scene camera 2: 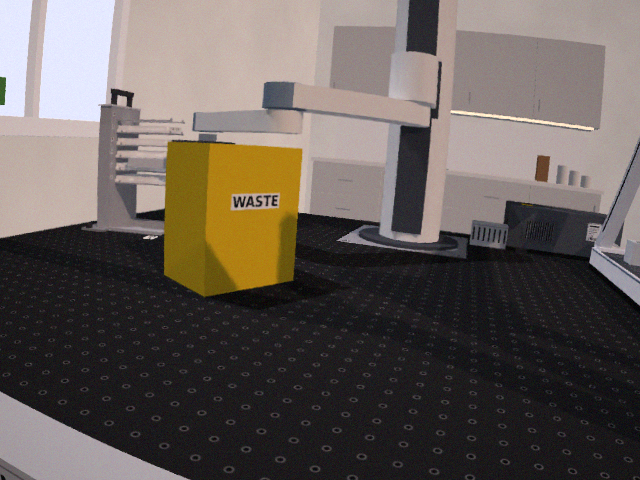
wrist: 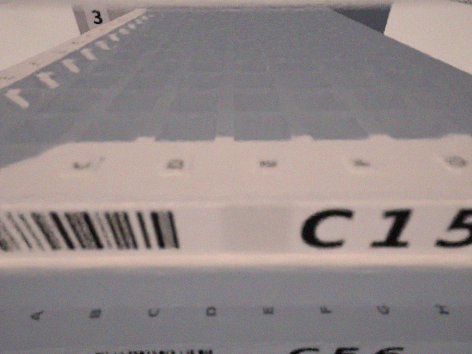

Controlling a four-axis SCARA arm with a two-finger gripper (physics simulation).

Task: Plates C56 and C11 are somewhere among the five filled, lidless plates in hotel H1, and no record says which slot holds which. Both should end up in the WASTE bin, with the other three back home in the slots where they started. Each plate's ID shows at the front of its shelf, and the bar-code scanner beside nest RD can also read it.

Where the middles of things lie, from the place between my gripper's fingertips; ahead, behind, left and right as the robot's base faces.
The dark grey box [scene camera 2: 572,227] lies 980 mm to the left of my hand, 430 mm behind it and 100 mm below it.
